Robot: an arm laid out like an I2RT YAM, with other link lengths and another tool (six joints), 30 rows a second.
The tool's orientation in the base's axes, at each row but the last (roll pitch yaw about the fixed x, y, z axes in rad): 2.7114, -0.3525, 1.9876; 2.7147, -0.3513, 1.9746; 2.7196, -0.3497, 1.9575; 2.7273, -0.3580, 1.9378; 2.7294, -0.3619, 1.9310; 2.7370, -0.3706, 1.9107; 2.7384, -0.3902, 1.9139; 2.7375, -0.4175, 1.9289; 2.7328, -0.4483, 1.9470; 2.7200, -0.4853, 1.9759
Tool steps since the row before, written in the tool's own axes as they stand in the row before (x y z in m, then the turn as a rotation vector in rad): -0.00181, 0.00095, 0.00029, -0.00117, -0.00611, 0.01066; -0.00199, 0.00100, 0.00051, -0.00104, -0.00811, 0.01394; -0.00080, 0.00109, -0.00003, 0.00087, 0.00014, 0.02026; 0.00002, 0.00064, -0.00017, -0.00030, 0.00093, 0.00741; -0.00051, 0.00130, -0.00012, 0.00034, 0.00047, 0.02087; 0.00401, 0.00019, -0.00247, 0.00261, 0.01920, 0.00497; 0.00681, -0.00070, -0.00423, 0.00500, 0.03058, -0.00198; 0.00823, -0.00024, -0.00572, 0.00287, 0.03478, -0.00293; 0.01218, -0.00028, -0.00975, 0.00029, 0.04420, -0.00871; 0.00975, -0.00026, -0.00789, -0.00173, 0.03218, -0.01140
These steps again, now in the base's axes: 0.00161, -0.00120, -0.00050, -0.00228, 0.00241, -0.01189; 0.00176, -0.00126, -0.00073, -0.00327, 0.00355, -0.01542; 0.00125, -0.00048, 0.00017, 0.00511, 0.00978, -0.01701; 0.00053, 0.00007, 0.00039, 0.00287, 0.00321, -0.00611; 0.00132, -0.00025, 0.00041, 0.00575, 0.00967, -0.01759; -0.00171, 0.00246, 0.00364, 0.01803, 0.00781, 0.00373; -0.00383, 0.00386, 0.00593, 0.02597, 0.00861, 0.01468; -0.00422, 0.00422, 0.00806, 0.03028, 0.00705, 0.01613; -0.00647, 0.00513, 0.01324, 0.03848, 0.00357, 0.02316; -0.00528, 0.00352, 0.01082, 0.02763, -0.00178, 0.02004
